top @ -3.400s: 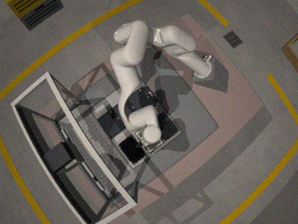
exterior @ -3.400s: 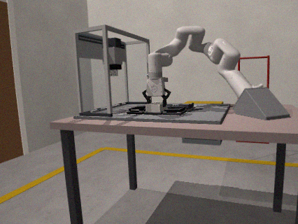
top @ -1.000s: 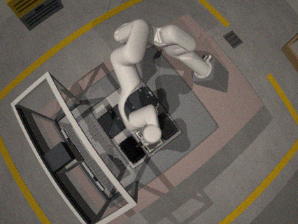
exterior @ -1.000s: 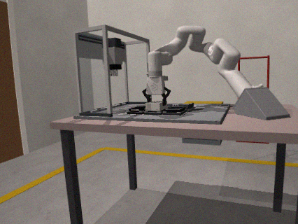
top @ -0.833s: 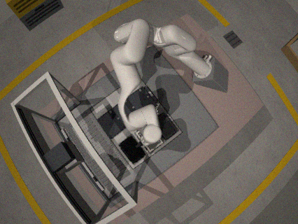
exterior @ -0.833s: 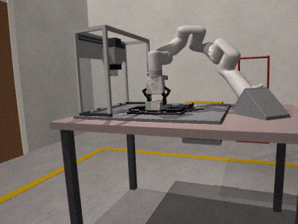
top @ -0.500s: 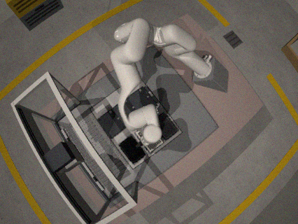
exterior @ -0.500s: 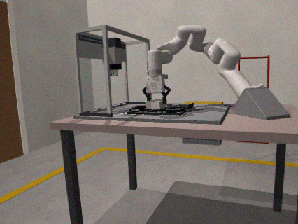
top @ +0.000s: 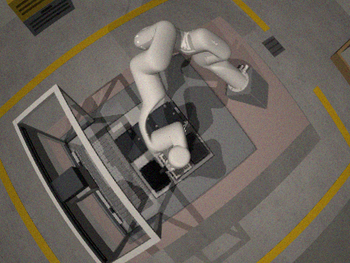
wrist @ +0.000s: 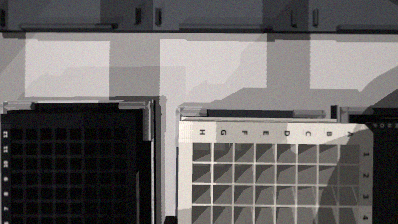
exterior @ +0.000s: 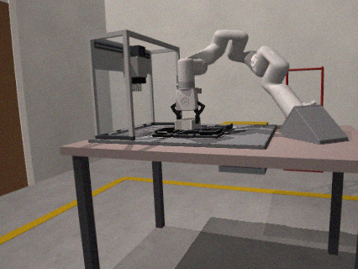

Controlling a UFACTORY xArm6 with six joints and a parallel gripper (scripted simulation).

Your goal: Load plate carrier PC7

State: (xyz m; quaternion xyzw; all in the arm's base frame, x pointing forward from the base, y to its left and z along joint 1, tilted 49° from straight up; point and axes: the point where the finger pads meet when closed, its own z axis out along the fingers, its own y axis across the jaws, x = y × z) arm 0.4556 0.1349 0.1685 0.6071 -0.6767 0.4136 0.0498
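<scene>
The A1 mark is 6 cm behind my hand, 5 cm to the right of it and 5 cm below it. Round my hand: black 96-well plate: 11 cm ahead, 5 cm below, 3 cm to the right; then plate carrier PC7: 18 cm to the right, 5 cm below, 4 cm behind; then pale well plate: 1 cm below.
</scene>
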